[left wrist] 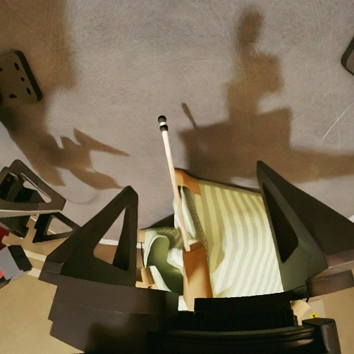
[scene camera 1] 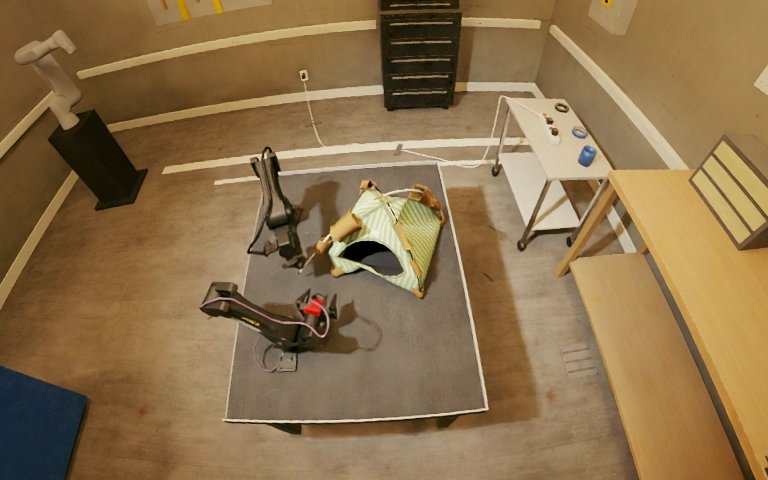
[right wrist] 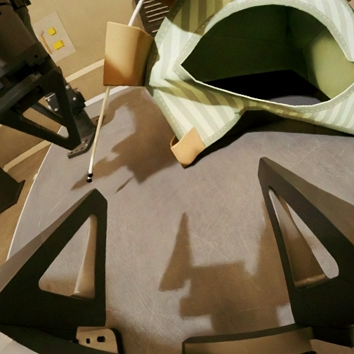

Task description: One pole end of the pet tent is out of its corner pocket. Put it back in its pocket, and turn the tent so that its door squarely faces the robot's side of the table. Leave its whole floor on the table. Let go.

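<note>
The green-striped tent (scene camera 1: 427,234) (left wrist: 240,235) (right wrist: 220,117) stands on the table, its dark door opening (scene camera 1: 376,257) (right wrist: 265,55) facing the picture's bottom, slightly left, in scene camera 1. The loose white pole (left wrist: 172,165) (right wrist: 100,130) sticks out past a brown sleeve (scene camera 1: 345,225) (left wrist: 196,275) (right wrist: 125,55); its black-tipped end hangs outside the empty brown corner pocket (scene camera 1: 336,272) (left wrist: 187,182) (right wrist: 187,147). My left gripper (scene camera 1: 284,255) (left wrist: 189,179) is open, above and beside the pole, not gripping it. My right gripper (scene camera 1: 321,295) (right wrist: 173,181) is open and empty, before the tent's door side.
The grey table (scene camera 1: 419,362) has a white edge; the tent's far side stands near its upper right edge. Another brown corner pocket (scene camera 1: 417,292) sits at the tent's lower right. A white cart (scene camera 1: 566,164) and a wooden bench (scene camera 1: 640,339) stand right of the table.
</note>
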